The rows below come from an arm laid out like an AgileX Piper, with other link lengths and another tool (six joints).
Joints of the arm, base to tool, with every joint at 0 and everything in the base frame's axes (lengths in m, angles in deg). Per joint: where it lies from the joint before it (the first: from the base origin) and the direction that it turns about. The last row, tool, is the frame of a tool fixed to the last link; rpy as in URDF.
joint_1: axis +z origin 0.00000 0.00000 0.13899
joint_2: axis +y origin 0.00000 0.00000 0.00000
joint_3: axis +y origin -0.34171 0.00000 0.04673
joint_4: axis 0.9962 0 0.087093 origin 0.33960 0.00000 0.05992
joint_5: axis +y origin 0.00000 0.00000 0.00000
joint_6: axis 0.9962 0 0.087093 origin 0.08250 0.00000 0.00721
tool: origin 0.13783 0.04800 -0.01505 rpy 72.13 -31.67 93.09
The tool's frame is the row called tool.
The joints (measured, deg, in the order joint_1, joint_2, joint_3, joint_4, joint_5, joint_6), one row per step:
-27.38, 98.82, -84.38, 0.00, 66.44, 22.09
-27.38, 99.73, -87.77, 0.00, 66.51, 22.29
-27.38, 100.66, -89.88, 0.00, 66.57, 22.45
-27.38, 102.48, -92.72, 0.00, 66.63, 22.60
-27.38, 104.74, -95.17, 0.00, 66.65, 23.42
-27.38, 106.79, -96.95, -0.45, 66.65, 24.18
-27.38, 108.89, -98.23, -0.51, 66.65, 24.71
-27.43, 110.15, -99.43, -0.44, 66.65, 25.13
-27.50, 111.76, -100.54, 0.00, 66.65, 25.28
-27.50, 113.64, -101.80, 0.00, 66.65, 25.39
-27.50, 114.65, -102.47, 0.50, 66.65, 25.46
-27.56, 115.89, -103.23, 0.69, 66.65, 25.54
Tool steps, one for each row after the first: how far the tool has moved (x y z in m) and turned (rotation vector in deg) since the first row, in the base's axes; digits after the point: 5 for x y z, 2 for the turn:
0.01351, -0.00697, 0.01550, -1.06, -2.16, -0.19
0.02219, -0.01145, 0.02205, -1.54, -3.18, -0.35
0.03465, -0.01788, 0.02563, -1.94, -4.05, -0.49
0.04714, -0.02425, 0.02226, -1.81, -4.31, -1.28
0.05620, -0.03066, 0.01521, -1.90, -3.97, -1.95
0.06398, -0.03487, 0.00400, -1.46, -3.28, -2.45
0.07005, -0.03826, 0.00028, -1.27, -3.31, -2.92
0.07654, -0.04065, -0.00747, -0.62, -3.07, -3.19
0.08317, -0.04410, -0.01756, -0.33, -2.52, -3.30
0.08750, -0.04436, -0.02266, 0.28, -2.44, -3.44
0.09154, -0.04640, -0.02988, 0.68, -2.10, -3.62

